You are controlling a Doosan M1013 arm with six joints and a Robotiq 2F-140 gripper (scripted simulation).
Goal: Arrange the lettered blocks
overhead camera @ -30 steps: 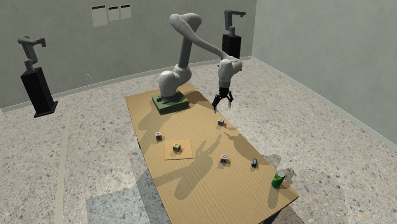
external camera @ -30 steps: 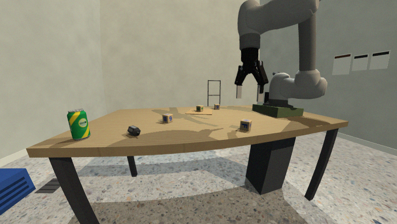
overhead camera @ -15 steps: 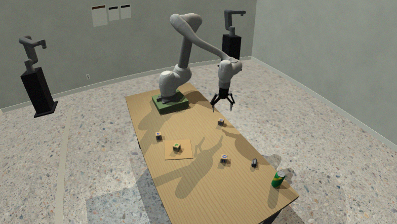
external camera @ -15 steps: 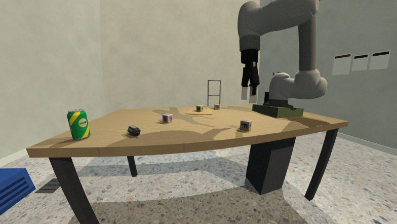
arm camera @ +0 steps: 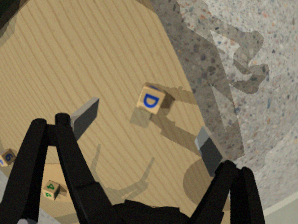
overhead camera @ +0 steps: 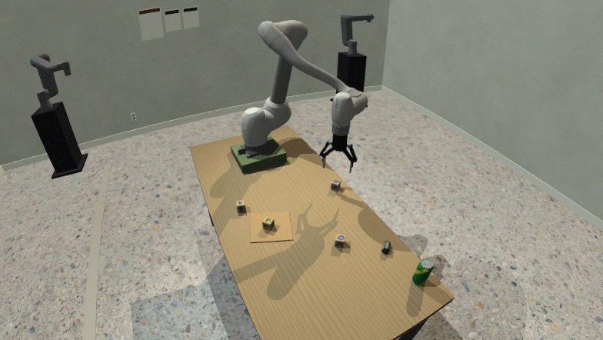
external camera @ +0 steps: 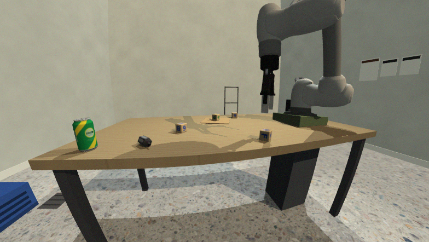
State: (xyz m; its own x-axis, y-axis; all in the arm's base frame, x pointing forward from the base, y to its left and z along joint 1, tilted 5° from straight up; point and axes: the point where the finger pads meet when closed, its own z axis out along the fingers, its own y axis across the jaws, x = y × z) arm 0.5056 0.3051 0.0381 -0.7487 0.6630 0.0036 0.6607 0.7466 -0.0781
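The D block is 120 mm below my hand. The rest, counted from my hand: blue-lettered block 380 mm ahead, 190 mm to the right, 120 mm below; then tan mat 150 mm ahead, 440 mm to the right, 140 mm below; then black object 510 mm ahead, 120 mm below.
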